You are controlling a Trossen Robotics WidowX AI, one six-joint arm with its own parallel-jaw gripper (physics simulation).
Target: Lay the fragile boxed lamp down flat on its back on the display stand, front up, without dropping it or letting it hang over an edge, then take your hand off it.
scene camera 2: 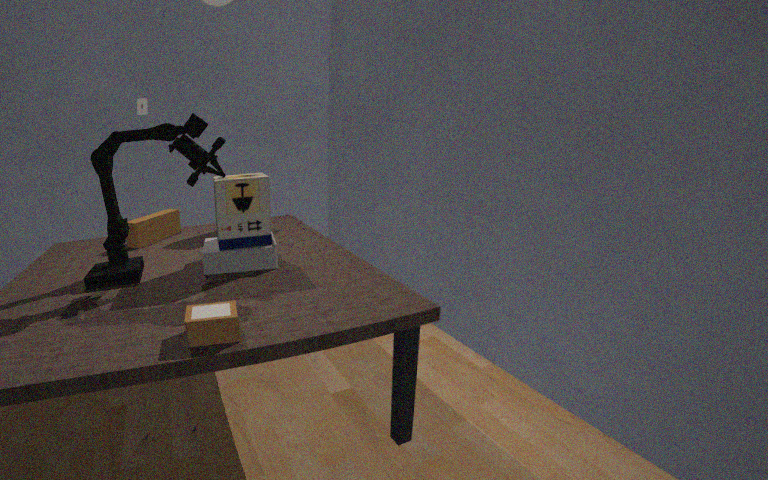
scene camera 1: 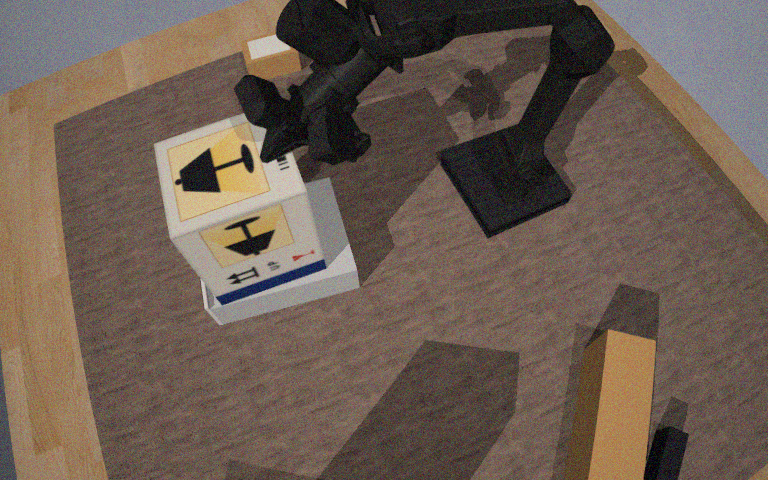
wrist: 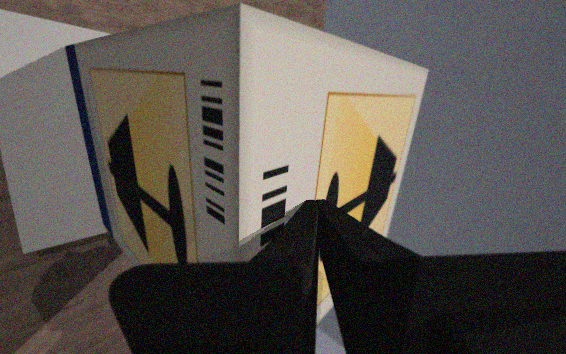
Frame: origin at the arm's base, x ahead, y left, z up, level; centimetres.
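Seen in the pictures: gripper, fingertip midpoint: (scene camera 2: pixel 224 176) (scene camera 1: pixel 263 160) (wrist: pixel 315 209); arm's base at its link origin: (scene camera 2: pixel 118 263) (scene camera 1: pixel 513 187).
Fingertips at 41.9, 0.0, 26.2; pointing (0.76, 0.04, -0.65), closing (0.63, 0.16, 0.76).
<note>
Offsets run from my fingertips to a thing's top centre, as dx, dy, dz. Level surfaces: height alone.
The boxed lamp (scene camera 1: pixel 243 226) (scene camera 2: pixel 242 206) (wrist: pixel 280 125) is a white box with yellow lamp pictures, barcodes and a dark blue band round its foot. It stands upright on the white display stand (scene camera 1: pixel 288 297) (scene camera 2: pixel 240 262) (wrist: pixel 45 150), and a strip of the stand shows on the side toward the arm's base. My gripper (scene camera 1: pixel 265 158) (scene camera 2: pixel 223 174) (wrist: pixel 315 209) is shut and empty. Its tips are at the box's top, by the edge on the arm's side and near the barcode. Whether they touch the box I cannot tell. The box's far sides are hidden.
A small orange box with a white top {-6.2, -52.6, -23.9} (scene camera 1: pixel 271 61) (scene camera 2: pixel 212 331) lies near one edge of the dark table {dz -29.9} (scene camera 1: pixel 141 396) (scene camera 2: pixel 339 294). A long orange block {-35.9, +46.7, -18.9} (scene camera 1: pixel 623 396) (scene camera 2: pixel 155 227) and a small black block {-44.1, +54.5, -24.9} (scene camera 1: pixel 668 455) stand elsewhere on it. The arm's base (scene camera 1: pixel 498 192) (scene camera 2: pixel 113 276) stands beside the stand.
</note>
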